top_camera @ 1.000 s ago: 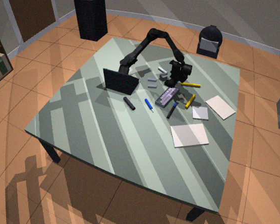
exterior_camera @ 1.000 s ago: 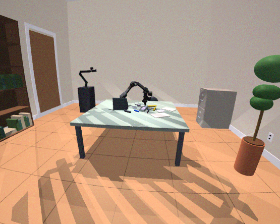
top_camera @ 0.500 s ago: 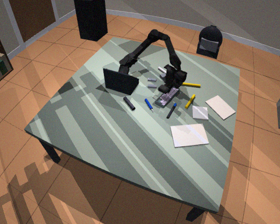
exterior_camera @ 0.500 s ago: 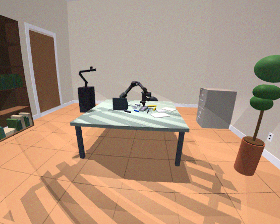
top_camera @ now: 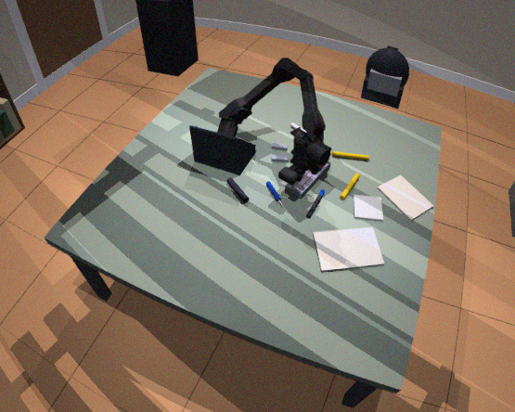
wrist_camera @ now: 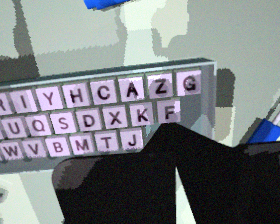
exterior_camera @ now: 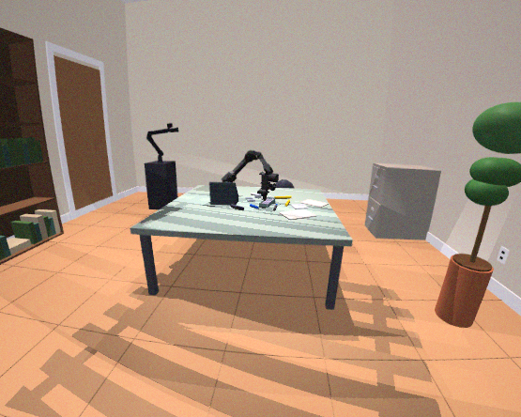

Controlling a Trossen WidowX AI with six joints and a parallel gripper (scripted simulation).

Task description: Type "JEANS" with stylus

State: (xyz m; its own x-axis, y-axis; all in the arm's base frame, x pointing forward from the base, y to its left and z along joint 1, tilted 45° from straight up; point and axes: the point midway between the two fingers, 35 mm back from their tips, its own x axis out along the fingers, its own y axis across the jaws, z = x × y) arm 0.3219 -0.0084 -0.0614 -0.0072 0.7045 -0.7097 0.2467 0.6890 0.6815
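My gripper tip is 50 mm past the blue stylus, 80 mm to the left of it and 30 mm above it. Round my gripper tip: blue-capped black pen 90 mm ahead, 20 mm to the right, 30 mm below; grey stylus tip 30 mm behind, 100 mm to the right, 30 mm below.
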